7 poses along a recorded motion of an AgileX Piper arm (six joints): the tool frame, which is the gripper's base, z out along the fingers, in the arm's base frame.
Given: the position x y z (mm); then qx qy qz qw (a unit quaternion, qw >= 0).
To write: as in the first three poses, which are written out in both.
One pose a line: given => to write
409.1, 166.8, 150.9, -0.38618, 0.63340, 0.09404, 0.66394 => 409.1, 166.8, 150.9, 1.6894, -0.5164, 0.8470, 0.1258
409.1, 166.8, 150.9, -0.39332, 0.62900, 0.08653, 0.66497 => 409.1, 166.8, 150.9, 1.6867, -0.5266, 0.8422, 0.1159
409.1, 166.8, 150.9, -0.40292, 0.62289, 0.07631, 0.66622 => 409.1, 166.8, 150.9, 1.6833, -0.5403, 0.8352, 0.1023
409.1, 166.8, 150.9, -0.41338, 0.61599, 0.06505, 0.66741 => 409.1, 166.8, 150.9, 1.6801, -0.5551, 0.8272, 0.0874
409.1, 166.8, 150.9, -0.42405, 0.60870, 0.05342, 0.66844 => 409.1, 166.8, 150.9, 1.6774, -0.5701, 0.8184, 0.0718
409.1, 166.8, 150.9, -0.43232, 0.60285, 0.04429, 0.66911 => 409.1, 166.8, 150.9, 1.6756, -0.5817, 0.8112, 0.0596
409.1, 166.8, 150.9, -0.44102, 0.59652, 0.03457, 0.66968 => 409.1, 166.8, 150.9, 1.6740, -0.5938, 0.8032, 0.0465
